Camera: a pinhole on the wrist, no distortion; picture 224 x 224 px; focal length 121.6 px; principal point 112.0 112.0 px. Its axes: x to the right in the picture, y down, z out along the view. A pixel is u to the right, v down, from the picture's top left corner.
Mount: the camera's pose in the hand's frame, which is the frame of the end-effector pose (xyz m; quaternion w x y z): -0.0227 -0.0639 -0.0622 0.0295 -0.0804 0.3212 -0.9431
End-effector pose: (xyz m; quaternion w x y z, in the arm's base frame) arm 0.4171 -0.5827 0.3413 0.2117 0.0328 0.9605 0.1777
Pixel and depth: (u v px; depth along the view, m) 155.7 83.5 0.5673
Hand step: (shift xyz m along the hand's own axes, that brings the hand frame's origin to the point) -0.1273 -0.3215 0.4889
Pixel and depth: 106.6 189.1 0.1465
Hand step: 0.0091 -0.2248 -0.0054
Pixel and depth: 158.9 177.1 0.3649
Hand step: -0.0983 -0.4531 0.1221
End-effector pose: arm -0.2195 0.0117 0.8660 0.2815 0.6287 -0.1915 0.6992
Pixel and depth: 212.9 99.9 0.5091
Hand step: -0.3523 -0.3751 0.4223
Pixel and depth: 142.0 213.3 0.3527
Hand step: -0.0471 -0.5179 0.0453
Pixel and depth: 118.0 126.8 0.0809
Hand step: -0.0128 -0.1208 -0.0045
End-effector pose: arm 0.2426 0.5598 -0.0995 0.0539 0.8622 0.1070 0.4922
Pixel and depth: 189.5 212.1 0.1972
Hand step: -0.1122 -0.3245 0.0093
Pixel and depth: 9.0 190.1 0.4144
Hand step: 0.3949 -0.4861 0.0522
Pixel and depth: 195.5 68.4 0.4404
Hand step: -0.2462 -0.2360 0.4182
